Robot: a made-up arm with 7 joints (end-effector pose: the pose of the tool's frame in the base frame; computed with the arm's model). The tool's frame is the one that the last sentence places.
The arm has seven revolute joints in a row. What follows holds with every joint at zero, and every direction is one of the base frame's. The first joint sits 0.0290 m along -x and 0.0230 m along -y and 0.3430 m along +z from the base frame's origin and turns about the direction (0.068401, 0.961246, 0.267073), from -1.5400 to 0.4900 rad. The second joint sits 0.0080 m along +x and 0.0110 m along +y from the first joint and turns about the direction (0.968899, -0.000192, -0.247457), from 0.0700 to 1.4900 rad. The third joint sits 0.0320 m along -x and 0.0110 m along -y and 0.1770 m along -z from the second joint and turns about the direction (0.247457, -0.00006, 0.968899), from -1.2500 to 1.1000 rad. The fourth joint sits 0.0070 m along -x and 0.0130 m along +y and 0.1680 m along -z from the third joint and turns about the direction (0.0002, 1, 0.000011), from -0.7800 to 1.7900 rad. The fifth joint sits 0.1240 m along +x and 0.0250 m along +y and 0.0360 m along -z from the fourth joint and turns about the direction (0.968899, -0.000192, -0.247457), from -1.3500 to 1.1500 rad. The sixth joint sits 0.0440 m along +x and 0.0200 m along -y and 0.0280 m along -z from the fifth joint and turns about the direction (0.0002, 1, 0.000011), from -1.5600 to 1.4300 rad. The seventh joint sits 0.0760 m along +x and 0.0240 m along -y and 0.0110 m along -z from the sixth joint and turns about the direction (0.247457, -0.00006, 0.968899), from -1.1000 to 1.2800 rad. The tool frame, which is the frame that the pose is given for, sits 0.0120 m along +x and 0.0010 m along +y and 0.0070 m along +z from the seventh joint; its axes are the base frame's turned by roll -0.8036, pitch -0.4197 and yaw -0.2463 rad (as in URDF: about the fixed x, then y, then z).
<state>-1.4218 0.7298 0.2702 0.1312 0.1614 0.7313 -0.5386</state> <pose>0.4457 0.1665 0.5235 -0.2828 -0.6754 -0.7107</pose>
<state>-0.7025 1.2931 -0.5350 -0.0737 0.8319 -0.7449 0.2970</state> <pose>0.3326 0.1906 0.2148 1.1283 -0.3958 -1.8939</pose>
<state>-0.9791 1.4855 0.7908 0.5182 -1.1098 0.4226 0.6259</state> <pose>0.1675 0.4128 0.6132 -0.7425 -1.6819 0.3278</pose>
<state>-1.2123 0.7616 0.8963 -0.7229 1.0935 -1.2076 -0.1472</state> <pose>0.2068 0.1487 0.4501 2.4169 -1.0649 -0.3438</pose>
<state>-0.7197 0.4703 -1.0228 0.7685 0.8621 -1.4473 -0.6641</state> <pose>0.2461 -0.0024 -0.0680 -0.3082 -0.7046 3.0282</pose>
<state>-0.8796 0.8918 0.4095 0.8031 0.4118 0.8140 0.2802</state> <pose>0.3747 0.4115 0.1941 0.1022 -0.0530 0.7126</pose>
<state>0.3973 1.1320 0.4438 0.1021 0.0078 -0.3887 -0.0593</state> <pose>0.1351 0.3696 0.1564 0.3118 0.0218 -0.7304</pose>
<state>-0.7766 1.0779 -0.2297 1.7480 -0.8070 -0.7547 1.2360</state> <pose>0.2653 0.4605 0.1793 0.6452 -1.1481 1.2315</pose>
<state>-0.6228 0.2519 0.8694 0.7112 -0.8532 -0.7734 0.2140</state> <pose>0.2829 0.2597 0.0415 -0.7752 -1.7531 0.7563</pose>
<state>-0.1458 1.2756 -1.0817 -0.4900 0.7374 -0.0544 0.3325</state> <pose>0.0978 0.1393 0.0135 0.3755 0.0579 -1.8238</pose>
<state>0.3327 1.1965 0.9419 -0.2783 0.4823 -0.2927 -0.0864</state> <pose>0.1587 0.3382 0.3306 1.1573 -0.1579 -0.7560</pose>
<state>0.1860 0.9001 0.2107 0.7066 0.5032 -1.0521 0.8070</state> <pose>0.0528 0.3565 0.0064 0.4071 -0.4638 -0.6343</pose>
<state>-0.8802 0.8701 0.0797 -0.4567 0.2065 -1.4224 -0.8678</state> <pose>0.2474 0.0811 0.3250 1.8817 -0.8096 -2.1700</pose>
